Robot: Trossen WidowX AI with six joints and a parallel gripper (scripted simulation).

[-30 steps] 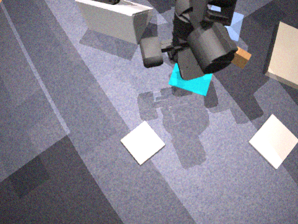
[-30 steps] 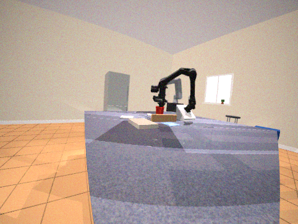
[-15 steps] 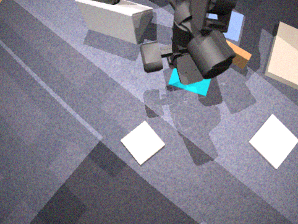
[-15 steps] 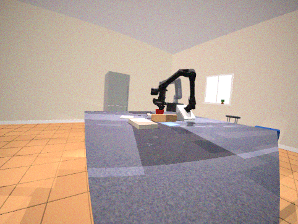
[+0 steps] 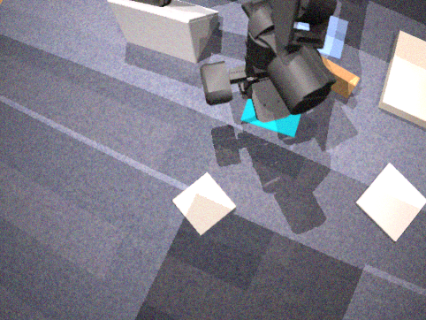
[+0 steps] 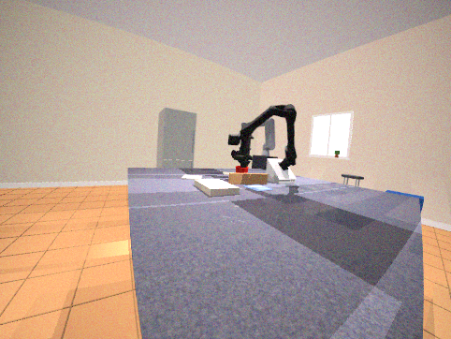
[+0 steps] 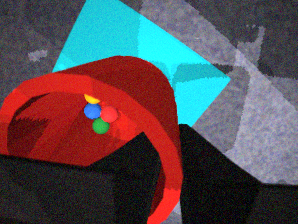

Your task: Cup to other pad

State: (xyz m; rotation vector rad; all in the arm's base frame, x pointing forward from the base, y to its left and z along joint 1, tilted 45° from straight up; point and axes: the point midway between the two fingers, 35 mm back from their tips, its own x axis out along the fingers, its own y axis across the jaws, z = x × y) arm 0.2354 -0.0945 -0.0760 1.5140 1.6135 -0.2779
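My gripper tip is 30 mm short of the cup and 10 mm to the right of it. Round my gripper tip: cyan pad 30 mm ahead, 10 mm to the left, 50 mm below; orange wooden bar 60 mm ahead, 110 mm to the left, 30 mm below.
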